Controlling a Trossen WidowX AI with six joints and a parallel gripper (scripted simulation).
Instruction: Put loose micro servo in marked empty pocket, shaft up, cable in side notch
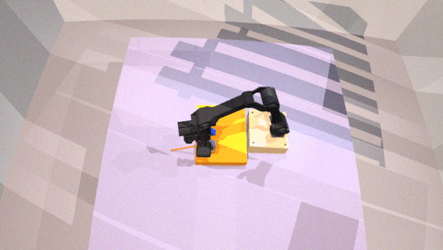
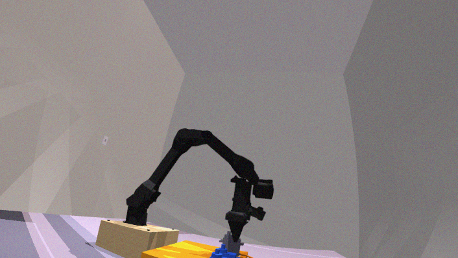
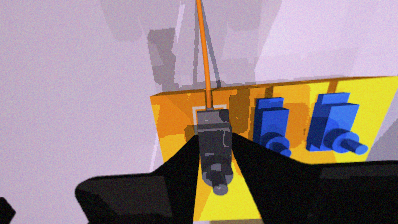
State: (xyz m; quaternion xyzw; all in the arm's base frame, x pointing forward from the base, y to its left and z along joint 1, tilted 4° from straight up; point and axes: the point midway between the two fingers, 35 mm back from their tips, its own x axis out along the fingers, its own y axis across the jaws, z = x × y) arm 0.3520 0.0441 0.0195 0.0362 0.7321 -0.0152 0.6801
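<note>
My gripper tip is now 130 mm past the yellow deck, 70 mm to the left of it and 70 mm above it.
</note>
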